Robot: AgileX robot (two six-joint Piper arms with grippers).
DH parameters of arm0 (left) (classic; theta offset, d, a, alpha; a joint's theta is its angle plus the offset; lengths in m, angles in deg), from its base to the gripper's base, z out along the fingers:
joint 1: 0 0.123 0 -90
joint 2: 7.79 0 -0.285 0
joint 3: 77.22 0 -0.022 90
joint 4: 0 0.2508 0 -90
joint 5: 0 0 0.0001 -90
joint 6: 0 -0.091 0 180
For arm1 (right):
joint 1: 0 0.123 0 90
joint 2: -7.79 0 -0.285 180
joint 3: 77.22 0 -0.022 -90
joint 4: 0 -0.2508 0 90
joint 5: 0 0 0.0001 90
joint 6: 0 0.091 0 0
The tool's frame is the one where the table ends.
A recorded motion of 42 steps. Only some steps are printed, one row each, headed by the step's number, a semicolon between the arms.
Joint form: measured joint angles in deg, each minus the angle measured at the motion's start. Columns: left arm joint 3, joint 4, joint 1, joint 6, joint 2, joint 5; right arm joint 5, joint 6, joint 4, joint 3, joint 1, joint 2.
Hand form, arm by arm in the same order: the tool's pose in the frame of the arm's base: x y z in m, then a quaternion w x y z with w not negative. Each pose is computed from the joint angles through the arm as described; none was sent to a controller.
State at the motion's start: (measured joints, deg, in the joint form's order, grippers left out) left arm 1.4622 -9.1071 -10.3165 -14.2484 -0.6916 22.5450; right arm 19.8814 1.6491 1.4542 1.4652 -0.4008 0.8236
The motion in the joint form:
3: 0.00 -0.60 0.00 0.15 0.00 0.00; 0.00 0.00 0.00 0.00 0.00 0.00
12: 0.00 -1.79 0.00 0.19 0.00 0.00; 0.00 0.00 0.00 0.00 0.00 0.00
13: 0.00 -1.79 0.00 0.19 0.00 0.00; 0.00 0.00 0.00 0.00 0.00 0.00
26: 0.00 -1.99 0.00 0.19 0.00 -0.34; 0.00 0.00 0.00 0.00 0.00 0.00
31: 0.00 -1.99 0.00 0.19 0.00 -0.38; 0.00 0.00 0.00 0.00 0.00 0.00
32: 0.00 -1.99 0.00 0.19 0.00 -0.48; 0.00 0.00 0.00 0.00 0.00 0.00
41: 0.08 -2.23 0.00 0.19 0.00 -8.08; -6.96 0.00 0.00 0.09 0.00 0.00
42: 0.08 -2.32 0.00 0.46 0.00 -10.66; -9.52 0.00 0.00 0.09 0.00 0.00
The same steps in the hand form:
3: 0.0501 -0.0151 0.1704 0.58544 0.12745 0.79889 -0.05276; 0.0532 -0.0012 0.1741 0.60510 0.00735 0.79611 -0.00407
12: 0.0500 -0.0158 0.1705 0.58517 0.12171 0.79934 -0.06179; 0.0532 -0.0012 0.1741 0.60510 0.00735 0.79611 -0.00407
13: 0.0500 -0.0158 0.1705 0.58517 0.12171 0.79934 -0.06179; 0.0532 -0.0012 0.1741 0.60510 0.00735 0.79611 -0.00407
26: 0.0501 -0.0159 0.1711 0.58750 0.12019 0.79776 -0.06304; 0.0532 -0.0012 0.1741 0.60510 0.00735 0.79611 -0.00407
31: 0.0502 -0.0159 0.1711 0.58778 0.12012 0.79757 -0.06301; 0.0532 -0.0012 0.1741 0.60510 0.00735 0.79611 -0.00407
32: 0.0502 -0.0158 0.1713 0.58848 0.11994 0.79708 -0.06294; 0.0532 -0.0012 0.1741 0.60510 0.00735 0.79611 -0.00407
41: 0.0535 -0.0143 0.1823 0.63975 0.10498 0.75906 -0.05936; 0.0555 -0.0009 0.1843 0.65170 0.00604 0.75845 -0.00311
42: 0.0543 -0.0137 0.1863 0.65657 0.09793 0.74549 -0.05966; 0.0560 -0.0008 0.1884 0.66848 0.00555 0.74371 -0.00276

